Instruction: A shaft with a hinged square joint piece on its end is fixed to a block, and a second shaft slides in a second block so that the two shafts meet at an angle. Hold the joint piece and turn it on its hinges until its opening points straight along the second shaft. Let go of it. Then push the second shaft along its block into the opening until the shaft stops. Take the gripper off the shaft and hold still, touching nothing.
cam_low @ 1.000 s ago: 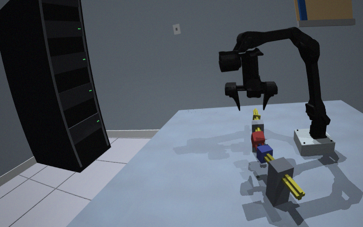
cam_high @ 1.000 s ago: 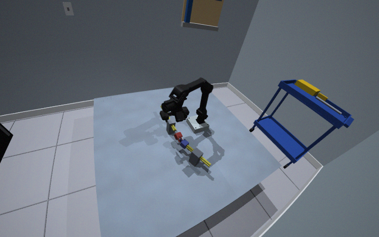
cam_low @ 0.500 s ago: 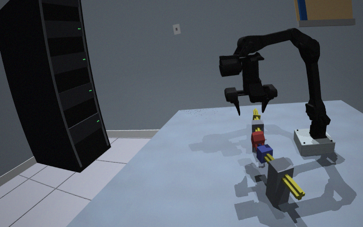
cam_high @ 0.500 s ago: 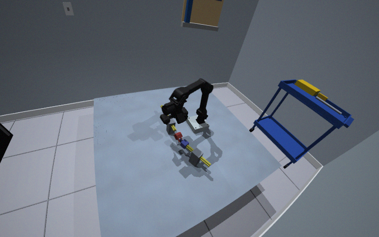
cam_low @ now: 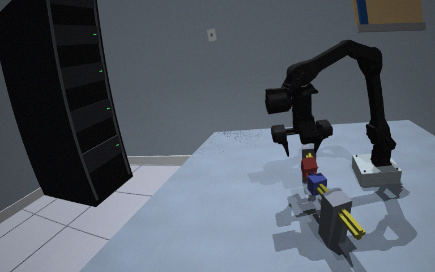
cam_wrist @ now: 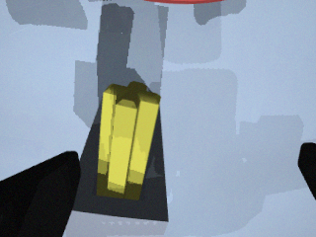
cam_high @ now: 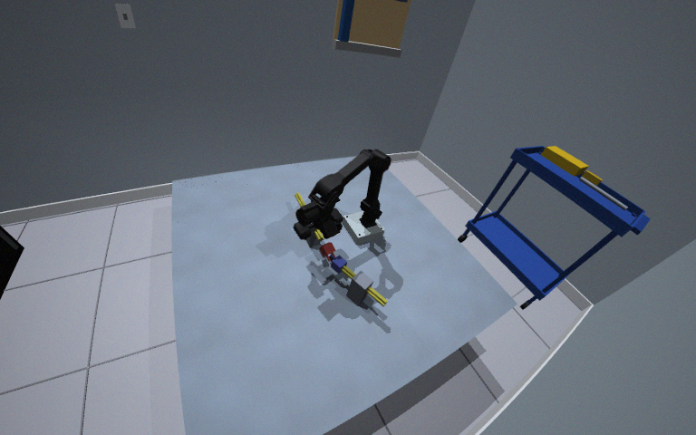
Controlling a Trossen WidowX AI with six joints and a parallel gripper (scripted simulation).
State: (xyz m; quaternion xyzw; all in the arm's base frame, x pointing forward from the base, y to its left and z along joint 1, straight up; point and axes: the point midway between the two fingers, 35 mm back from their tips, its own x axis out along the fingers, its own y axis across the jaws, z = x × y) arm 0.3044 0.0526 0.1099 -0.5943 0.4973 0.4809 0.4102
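My gripper tip is now 80 mm to the right of the joint piece, 20 mm past it and 10 mm above it.
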